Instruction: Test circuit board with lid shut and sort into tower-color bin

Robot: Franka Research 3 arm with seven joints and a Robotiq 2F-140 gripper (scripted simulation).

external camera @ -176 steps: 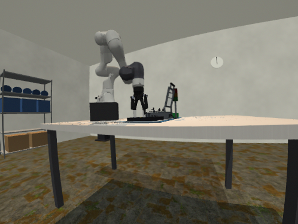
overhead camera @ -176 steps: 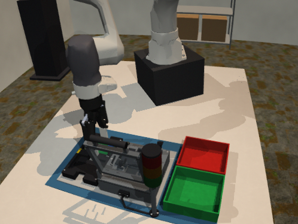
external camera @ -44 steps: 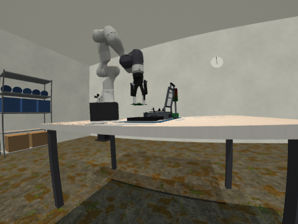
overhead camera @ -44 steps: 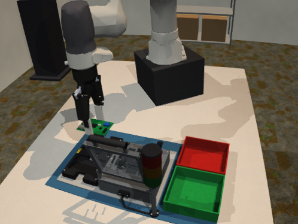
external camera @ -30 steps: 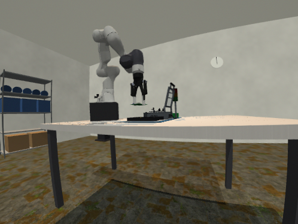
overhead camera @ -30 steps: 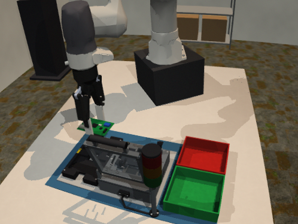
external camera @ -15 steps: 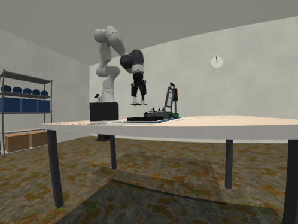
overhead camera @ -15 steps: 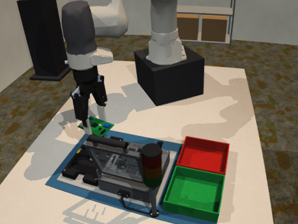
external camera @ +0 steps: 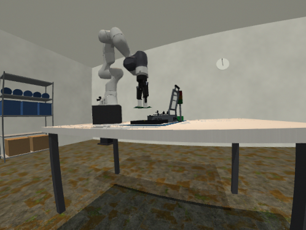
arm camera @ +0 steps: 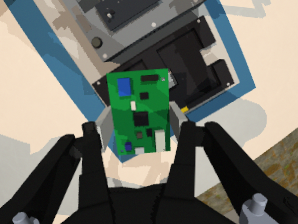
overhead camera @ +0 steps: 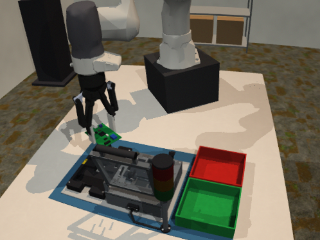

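The green circuit board is 2 cm below my hand. The rest, counted from my hand: red bin: 37 cm to the left, 13 cm below; then tester plate: 17 cm to the left, 9 cm ahead, 7 cm below; then clear lid: 20 cm ahead, 15 cm to the left, 4 cm above.
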